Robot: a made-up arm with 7 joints. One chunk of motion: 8 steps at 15 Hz.
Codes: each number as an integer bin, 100 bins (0 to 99) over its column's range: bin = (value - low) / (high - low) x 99, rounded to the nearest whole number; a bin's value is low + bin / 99 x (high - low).
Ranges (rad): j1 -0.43..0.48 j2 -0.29..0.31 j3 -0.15..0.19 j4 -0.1..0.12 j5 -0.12..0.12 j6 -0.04..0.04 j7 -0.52..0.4
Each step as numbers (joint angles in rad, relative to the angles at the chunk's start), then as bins.
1 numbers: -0.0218 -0.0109 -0.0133 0.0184 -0.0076 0.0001 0.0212
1 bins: 44 46 40 53 46 50 58
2 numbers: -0.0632 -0.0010 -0.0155 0.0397 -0.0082 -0.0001 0.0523
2 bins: 40 48 39 63 46 49 62
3 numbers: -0.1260 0.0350 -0.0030 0.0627 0.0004 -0.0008 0.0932
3 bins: 33 54 43 73 50 49 66
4 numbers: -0.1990 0.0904 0.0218 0.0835 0.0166 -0.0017 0.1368
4 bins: 25 63 50 83 56 47 71
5 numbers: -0.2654 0.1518 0.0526 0.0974 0.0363 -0.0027 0.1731
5 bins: 18 73 59 89 64 46 75
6 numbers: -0.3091 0.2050 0.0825 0.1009 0.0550 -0.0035 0.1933
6 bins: 13 82 68 90 72 45 77
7 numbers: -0.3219 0.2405 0.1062 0.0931 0.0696 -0.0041 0.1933
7 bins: 12 88 75 87 78 44 77
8 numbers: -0.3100 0.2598 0.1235 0.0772 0.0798 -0.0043 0.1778
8 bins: 13 91 80 80 82 44 75
